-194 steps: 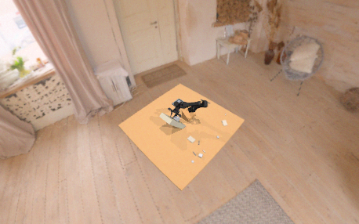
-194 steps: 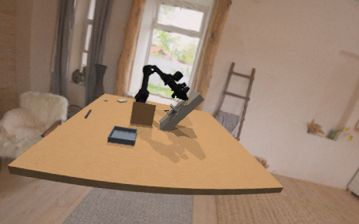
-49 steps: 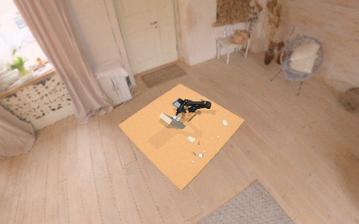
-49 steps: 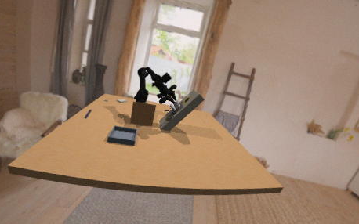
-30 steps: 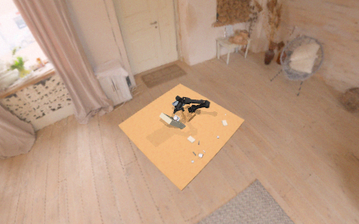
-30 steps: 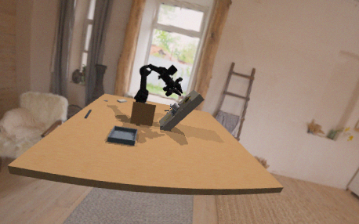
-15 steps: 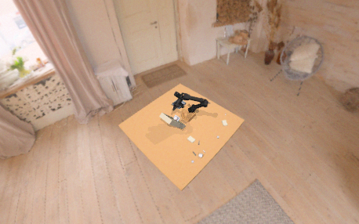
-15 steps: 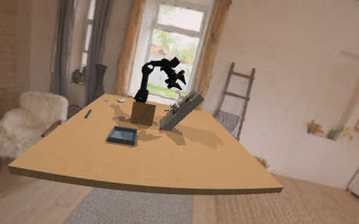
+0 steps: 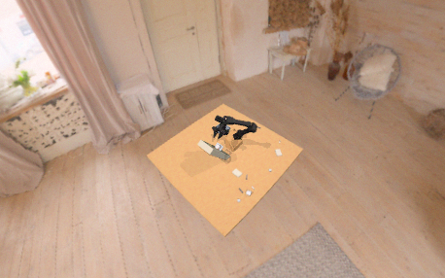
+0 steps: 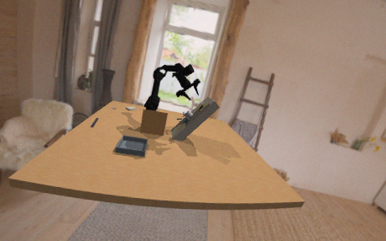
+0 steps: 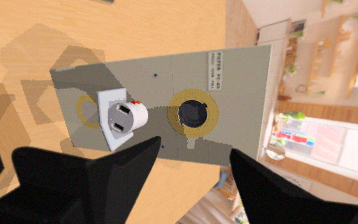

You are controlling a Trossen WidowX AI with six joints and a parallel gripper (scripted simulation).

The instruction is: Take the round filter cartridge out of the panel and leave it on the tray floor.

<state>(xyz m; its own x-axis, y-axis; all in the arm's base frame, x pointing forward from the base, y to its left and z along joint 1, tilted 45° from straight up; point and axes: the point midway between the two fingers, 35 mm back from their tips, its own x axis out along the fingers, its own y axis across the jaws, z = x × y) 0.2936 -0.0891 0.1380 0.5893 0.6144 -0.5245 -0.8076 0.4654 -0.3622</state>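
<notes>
The round filter cartridge is 2 cm behind my gripper tip and 13 cm below it. From my gripper tip the other things lie so: grey service panel (3 cm ahead, 1 cm to the left, 15 cm below); then blue-grey tray (30 cm behind, 32 cm to the right, 29 cm below).
</notes>
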